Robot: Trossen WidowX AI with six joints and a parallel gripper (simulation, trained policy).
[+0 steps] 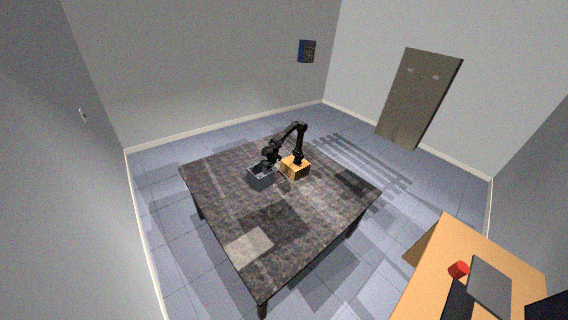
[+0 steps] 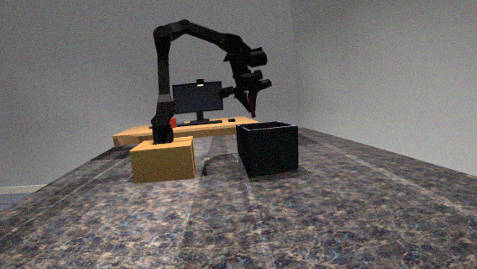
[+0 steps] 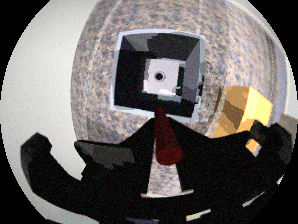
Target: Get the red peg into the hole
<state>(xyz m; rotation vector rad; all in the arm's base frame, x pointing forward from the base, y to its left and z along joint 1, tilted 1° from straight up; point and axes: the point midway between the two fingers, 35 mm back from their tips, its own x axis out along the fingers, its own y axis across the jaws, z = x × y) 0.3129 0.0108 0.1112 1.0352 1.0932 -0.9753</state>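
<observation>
Right now my gripper tip is 30 mm short of the plate, 70 mm to the left of it and 130 mm above it. Also, from my gripper tip: red peg (20 mm above).
</observation>
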